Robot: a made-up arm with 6 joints.
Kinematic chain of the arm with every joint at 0, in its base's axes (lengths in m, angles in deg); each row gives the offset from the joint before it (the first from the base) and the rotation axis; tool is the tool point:
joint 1: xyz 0 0 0.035 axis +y
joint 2: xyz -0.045 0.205 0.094 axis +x
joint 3: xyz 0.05 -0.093 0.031 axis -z
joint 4: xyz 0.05 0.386 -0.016 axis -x
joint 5: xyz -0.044 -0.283 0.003 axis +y
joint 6: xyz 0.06 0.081 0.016 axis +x
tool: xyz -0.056 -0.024 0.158
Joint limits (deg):
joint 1: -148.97..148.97
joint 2: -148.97..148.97
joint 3: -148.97..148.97
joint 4: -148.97..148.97
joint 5: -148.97..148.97
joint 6: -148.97..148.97
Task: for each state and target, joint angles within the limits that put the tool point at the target. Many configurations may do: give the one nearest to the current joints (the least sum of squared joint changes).
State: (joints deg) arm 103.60 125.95 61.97 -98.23 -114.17 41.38
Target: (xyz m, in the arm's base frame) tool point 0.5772 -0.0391 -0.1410
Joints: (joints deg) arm 82.81 144.46 33.36 -121.11 -119.70 38.52
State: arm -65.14 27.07 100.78 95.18 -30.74 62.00
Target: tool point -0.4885 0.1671 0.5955
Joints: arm -102.92 -1.15 87.56 127.32 -27.63 62.23
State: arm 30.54 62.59 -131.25 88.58 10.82 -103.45
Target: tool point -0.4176 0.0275 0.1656
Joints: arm 37.00 65.12 -118.49 95.53 10.62 -78.72
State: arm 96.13 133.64 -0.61 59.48 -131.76 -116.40
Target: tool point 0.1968 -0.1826 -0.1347
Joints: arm 109.21 146.46 3.75 102.80 -148.97 -148.97
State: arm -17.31 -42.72 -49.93 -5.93 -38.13 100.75
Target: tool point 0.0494 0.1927 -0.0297
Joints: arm -28.25 -20.51 -29.79 -23.97 -46.84 125.12
